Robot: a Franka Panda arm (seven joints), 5 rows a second.
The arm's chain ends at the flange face. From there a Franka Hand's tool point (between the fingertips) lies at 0.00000 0.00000 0.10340 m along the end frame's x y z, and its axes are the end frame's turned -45 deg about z.
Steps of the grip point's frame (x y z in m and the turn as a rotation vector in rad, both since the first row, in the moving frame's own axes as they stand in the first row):
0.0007, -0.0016, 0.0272, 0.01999, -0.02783, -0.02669
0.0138, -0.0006, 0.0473, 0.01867, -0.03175, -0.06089
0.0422, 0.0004, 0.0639, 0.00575, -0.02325, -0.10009
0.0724, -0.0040, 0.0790, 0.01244, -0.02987, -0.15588
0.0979, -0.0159, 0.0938, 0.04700, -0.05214, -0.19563
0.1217, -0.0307, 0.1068, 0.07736, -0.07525, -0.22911
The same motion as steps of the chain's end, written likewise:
0.0029, -0.0022, 0.0273, -0.00554, -0.03381, -0.02669
0.0130, -0.0113, 0.0474, -0.00925, -0.03565, -0.06089
0.0322, -0.0309, 0.0639, -0.01237, -0.02051, -0.10009
0.0513, -0.0555, 0.0791, -0.01232, -0.02992, -0.15588
0.0651, -0.0815, 0.0941, -0.00363, -0.07010, -0.19563
0.0754, -0.1089, 0.1074, 0.00149, -0.10791, -0.22911

